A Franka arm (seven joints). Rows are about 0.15 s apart.
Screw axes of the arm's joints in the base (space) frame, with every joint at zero. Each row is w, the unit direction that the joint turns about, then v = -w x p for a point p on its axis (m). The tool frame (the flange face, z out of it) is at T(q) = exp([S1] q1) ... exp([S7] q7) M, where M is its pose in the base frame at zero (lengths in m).
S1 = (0, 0, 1, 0, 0, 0)
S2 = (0, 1, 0, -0.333, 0, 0)
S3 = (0, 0, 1, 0, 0, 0)
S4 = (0, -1, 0, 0.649, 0, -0.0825)
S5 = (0, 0, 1, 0, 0, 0)
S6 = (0, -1, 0, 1.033, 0, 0)
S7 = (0, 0, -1, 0, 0.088, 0)
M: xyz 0.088 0 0.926 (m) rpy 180 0 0 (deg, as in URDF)
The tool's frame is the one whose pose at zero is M.
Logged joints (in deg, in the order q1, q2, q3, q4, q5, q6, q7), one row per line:
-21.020, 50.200, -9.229, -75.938, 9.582, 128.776, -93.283
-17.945, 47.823, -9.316, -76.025, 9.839, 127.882, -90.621
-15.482, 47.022, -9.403, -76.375, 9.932, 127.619, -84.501
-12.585, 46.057, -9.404, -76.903, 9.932, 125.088, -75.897
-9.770, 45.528, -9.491, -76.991, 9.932, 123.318, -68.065
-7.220, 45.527, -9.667, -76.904, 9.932, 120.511, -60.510
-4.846, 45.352, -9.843, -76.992, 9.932, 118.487, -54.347
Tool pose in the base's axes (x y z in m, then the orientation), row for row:
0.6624, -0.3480, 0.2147, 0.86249, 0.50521, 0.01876, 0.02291
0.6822, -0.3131, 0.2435, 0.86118, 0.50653, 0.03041, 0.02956
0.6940, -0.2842, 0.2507, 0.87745, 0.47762, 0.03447, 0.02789
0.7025, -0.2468, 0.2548, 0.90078, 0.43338, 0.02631, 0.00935
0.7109, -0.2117, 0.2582, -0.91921, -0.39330, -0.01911, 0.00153
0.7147, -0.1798, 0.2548, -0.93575, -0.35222, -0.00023, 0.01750
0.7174, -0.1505, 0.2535, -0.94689, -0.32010, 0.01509, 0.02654
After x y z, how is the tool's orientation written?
As a quaternion, x y z w.
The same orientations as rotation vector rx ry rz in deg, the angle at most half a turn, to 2 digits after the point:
153.02, 89.63, 3.33
152.16, 89.50, 5.37
155.20, 84.48, 6.10
161.18, 77.55, 4.71
-165.30, -70.73, -3.44
-166.58, -62.70, -0.04
-167.62, -56.66, 2.67

